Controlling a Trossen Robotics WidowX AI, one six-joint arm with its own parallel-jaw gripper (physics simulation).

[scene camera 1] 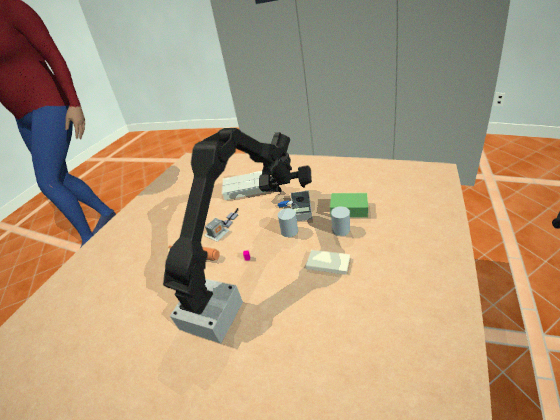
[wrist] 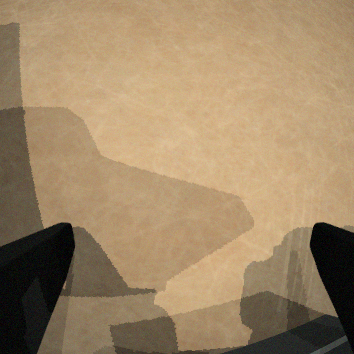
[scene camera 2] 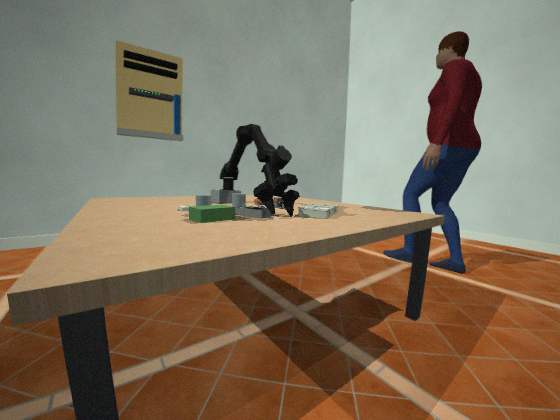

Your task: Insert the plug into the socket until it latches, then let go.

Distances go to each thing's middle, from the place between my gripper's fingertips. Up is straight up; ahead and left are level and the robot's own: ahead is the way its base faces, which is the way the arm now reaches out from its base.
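Dark grey block [wrist: 326, 326]: my hand now 6 cm to the left of it, 10 cm past it, 1 cm below it. Counted from my hand: green block [scene camera 1: 357, 203], 8 cm behind, 22 cm to the right, 1 cm above; white box [scene camera 1: 244, 185], 1 cm behind, 19 cm to the left, 1 cm above; pale flat block [scene camera 1: 331, 262], 21 cm to the right, 33 cm behind.
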